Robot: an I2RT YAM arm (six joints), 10 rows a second.
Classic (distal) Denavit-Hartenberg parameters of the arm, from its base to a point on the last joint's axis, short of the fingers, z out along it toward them. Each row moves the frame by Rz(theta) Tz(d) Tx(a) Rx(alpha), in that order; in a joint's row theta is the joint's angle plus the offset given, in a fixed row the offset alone. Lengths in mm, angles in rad.
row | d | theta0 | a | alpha
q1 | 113.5 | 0 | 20 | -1.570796
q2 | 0 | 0 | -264 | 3.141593
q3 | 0 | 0.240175 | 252.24 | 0
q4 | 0 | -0.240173 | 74 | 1.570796
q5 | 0 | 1.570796 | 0 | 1.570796
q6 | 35.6 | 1.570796 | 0 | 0
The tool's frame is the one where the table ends.
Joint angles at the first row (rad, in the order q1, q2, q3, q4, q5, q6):
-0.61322 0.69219 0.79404 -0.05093 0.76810 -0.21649
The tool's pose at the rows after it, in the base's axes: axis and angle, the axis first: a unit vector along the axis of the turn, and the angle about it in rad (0 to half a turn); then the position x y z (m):
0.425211 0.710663 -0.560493 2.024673 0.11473 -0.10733 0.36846
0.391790 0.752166 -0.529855 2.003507 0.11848 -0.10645 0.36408
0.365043 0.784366 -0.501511 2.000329 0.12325 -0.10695 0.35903
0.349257 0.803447 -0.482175 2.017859 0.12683 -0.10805 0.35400
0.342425 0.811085 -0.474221 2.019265 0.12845 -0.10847 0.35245
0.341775 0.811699 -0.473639 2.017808 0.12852 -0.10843 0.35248
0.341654 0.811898 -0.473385 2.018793 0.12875 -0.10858 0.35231
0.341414 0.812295 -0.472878 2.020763 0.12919 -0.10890 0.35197
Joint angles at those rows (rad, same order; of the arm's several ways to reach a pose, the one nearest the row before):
-0.61323 0.68838 0.79406 -0.08871 0.65708 -0.20237
-0.61321 0.69065 0.79404 -0.12799 0.55868 -0.19856
-0.61281 0.70286 0.79403 -0.15926 0.48508 -0.19588
-0.61285 0.71624 0.79404 -0.18824 0.44842 -0.19551
-0.61286 0.72197 0.79406 -0.19474 0.43010 -0.19551
-0.61287 0.72194 0.79403 -0.19436 0.42780 -0.19551
-0.61280 0.72309 0.79403 -0.19435 0.42787 -0.19550
-0.61286 0.72536 0.79402 -0.19435 0.42781 -0.19551

